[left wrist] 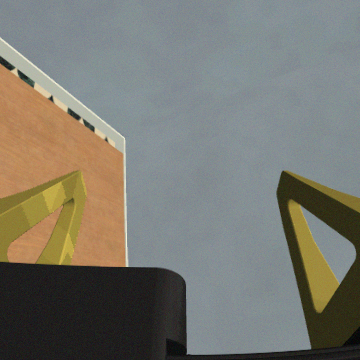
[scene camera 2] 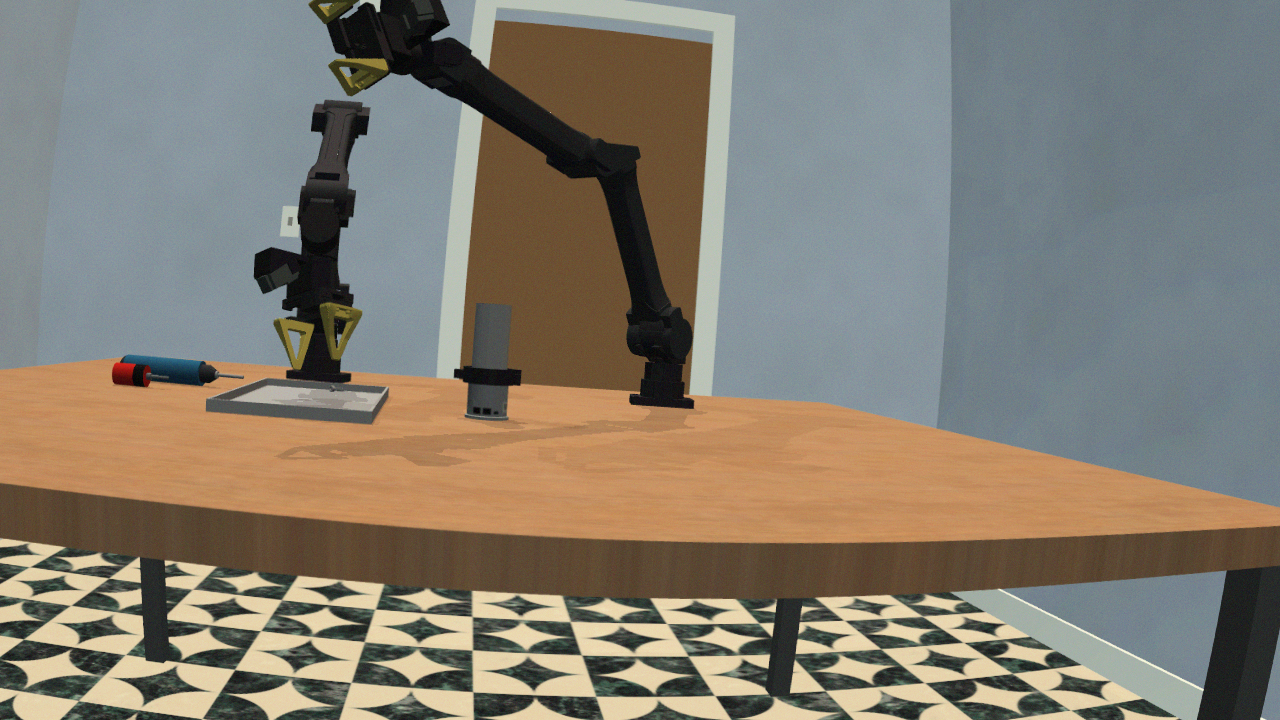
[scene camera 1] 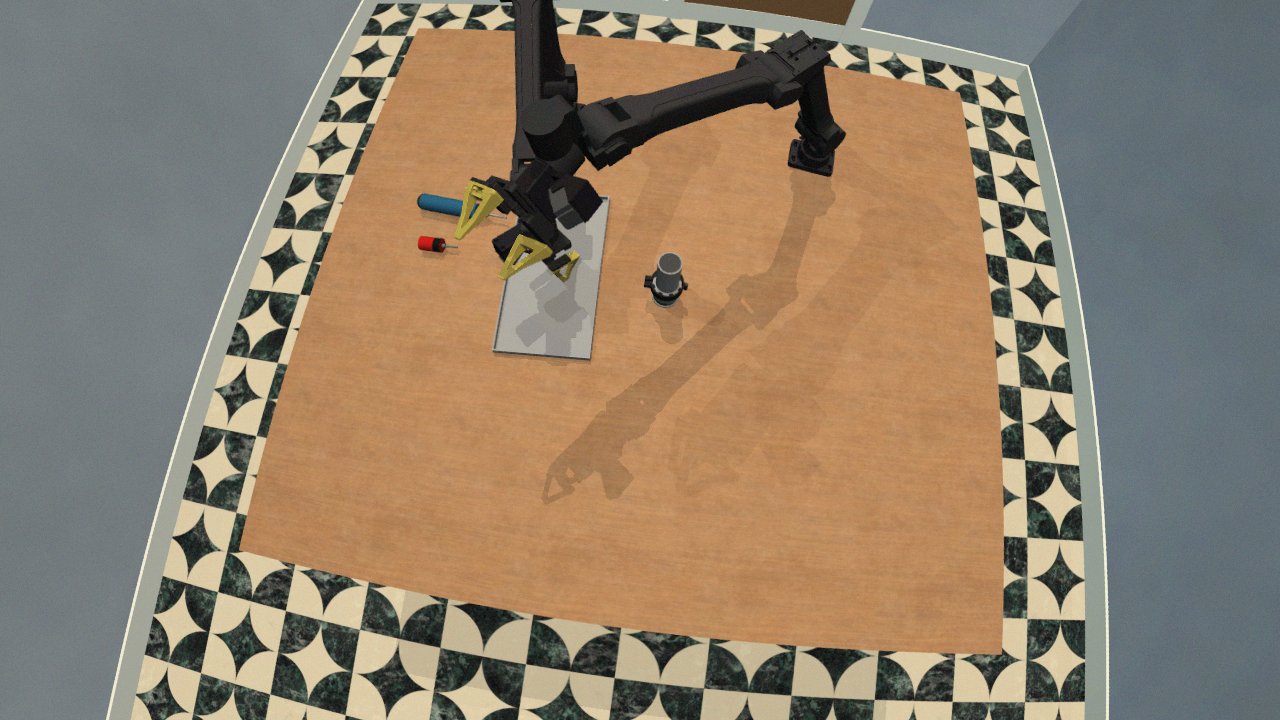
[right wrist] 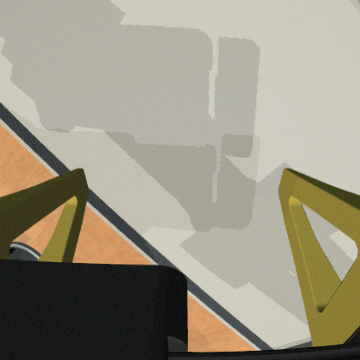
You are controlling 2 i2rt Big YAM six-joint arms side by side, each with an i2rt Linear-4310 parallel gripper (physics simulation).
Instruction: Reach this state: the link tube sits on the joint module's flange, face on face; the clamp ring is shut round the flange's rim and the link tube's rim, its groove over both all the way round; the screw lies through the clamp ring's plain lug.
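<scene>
The grey link tube stands upright on the joint module. The black clamp ring surrounds their meeting place, lugs sticking out at both sides; whether it is fully shut is too small to tell. Part of the module's round base shows in the right wrist view. A tiny thing in the tray may be the screw. My left gripper is open and empty, high above the table. My right gripper is open and empty above the tray, partly hidden in scene camera 1.
The shallow grey tray lies left of the upright tube. A blue-handled driver and a short red-handled driver lie left of the tray. My left arm reaches across above my right arm's gripper.
</scene>
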